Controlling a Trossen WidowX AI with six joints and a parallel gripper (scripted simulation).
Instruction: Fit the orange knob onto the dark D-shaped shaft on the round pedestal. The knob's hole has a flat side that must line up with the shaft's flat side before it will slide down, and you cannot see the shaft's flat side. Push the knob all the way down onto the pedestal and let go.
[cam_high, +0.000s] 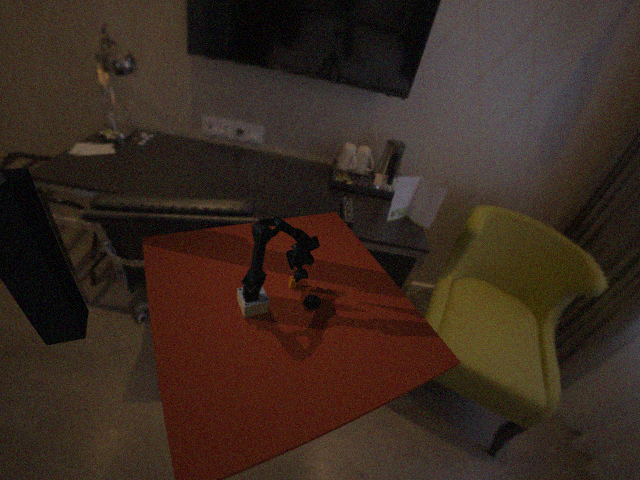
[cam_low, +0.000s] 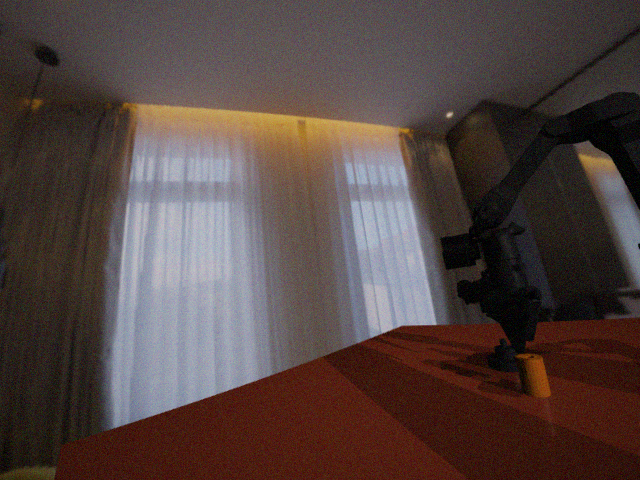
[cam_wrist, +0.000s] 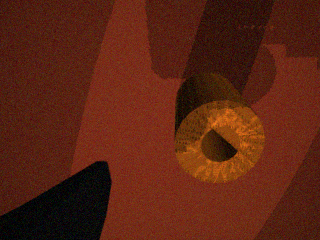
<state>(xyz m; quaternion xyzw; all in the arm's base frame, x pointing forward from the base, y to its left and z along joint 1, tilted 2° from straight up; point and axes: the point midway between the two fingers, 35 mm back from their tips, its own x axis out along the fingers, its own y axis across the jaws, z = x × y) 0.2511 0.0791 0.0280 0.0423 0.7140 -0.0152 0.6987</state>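
The orange knob is 50 mm below my gripper tip. Also, from my gripper tip: round dark pedestal (140 mm to the right, 60 mm ahead, 50 mm below).
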